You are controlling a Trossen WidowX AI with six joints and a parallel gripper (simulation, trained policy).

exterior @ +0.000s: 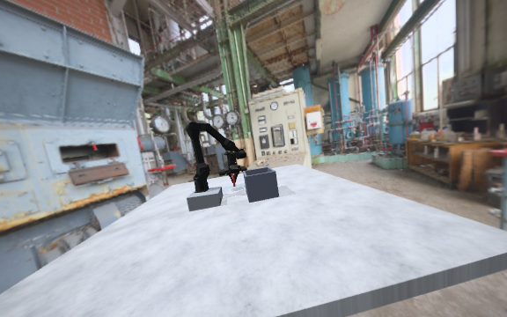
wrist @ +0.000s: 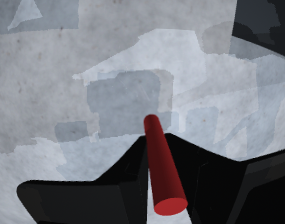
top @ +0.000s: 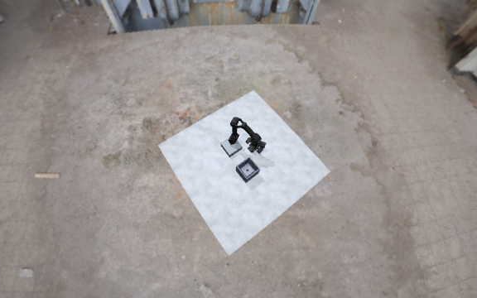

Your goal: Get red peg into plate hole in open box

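Now: gripper tip 190 mm short of the pale plate and 170 mm to the left of it. Also, from my gripper tip: red peg (10 mm above).
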